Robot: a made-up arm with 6 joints. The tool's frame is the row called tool.
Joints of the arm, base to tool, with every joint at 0 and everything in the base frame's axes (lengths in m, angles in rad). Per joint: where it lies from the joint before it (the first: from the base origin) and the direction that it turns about. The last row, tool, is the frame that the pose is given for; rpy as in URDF.
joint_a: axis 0 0 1 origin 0 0 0.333
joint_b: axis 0 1 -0.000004 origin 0 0 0
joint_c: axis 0 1 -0.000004 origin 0.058 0 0.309
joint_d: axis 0 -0.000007 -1 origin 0.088 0 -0.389
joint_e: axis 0 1 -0.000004 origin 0 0 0
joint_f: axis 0 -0.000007 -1 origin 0.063 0 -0.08
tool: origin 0 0 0 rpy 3.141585 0 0
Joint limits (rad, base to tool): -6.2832..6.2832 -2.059..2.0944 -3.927..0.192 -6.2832..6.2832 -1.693..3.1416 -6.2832..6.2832
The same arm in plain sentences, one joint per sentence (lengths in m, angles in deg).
The arm has six revolute joints in a row. What follows holds with every joint at zero, and every direction is one of the base frame's. The first joint is mounted 0.3330 m along +z from the base frame's origin and turns about +z, from -360.00 to 360.00 deg. The second joint is mounted at the same point as the first joint and turns about +y, from -117.97 to 120.00 deg. The third joint is mounted 0.0580 m along +x and 0.3090 m along +z from the second joint and turns about +y, from -225.00 to 11.00 deg. The fourth joint is mounted 0.0880 m along +x and 0.3890 m along -z from the third joint and turns about -z, from -360.00 to 360.00 deg. The fifth joint is mounted at the same point as the fourth joint and turns about +y, from -97.00 to 180.00 deg. The sixth joint is mounted 0.0630 m along +x and 0.0800 m along -z from the fifth joint and turns about -z, from -360.00 to 360.00 deg. The tool frame, which is the frame that the pose is given for, is mounted at the same point as the sixth joint; its axes are the base frame's turned by roll 180.00, pitch 0.00 and yaw 0.00 deg (as in URDF: about the fixed x, then y, then z).
